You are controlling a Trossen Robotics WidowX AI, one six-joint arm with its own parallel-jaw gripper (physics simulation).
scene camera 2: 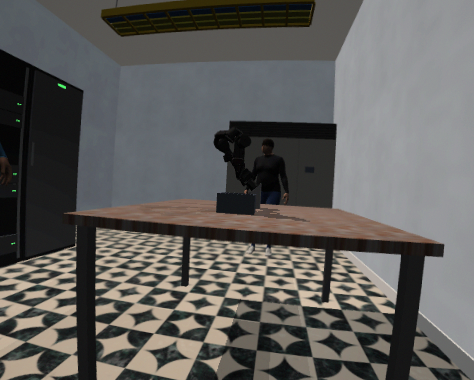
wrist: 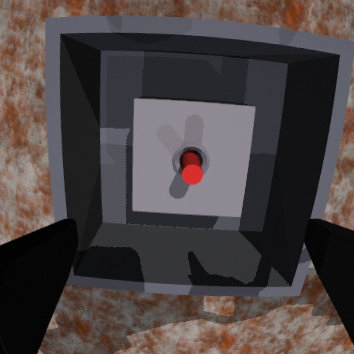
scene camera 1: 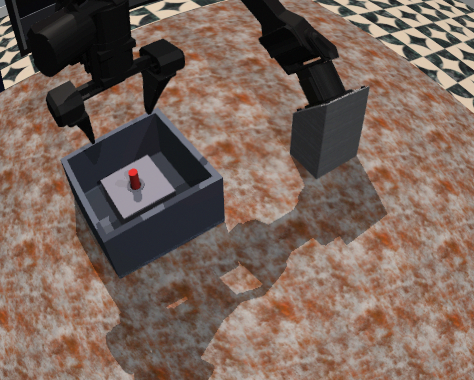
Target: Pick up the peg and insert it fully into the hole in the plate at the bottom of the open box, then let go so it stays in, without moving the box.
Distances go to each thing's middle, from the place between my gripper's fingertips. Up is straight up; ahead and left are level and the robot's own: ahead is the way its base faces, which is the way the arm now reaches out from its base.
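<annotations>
Measured from my hand, the dark grey box (scene camera 2: 236, 203) is 13 cm below and the pale square plate (scene camera 1: 127, 204) 14 cm below.
</annotations>
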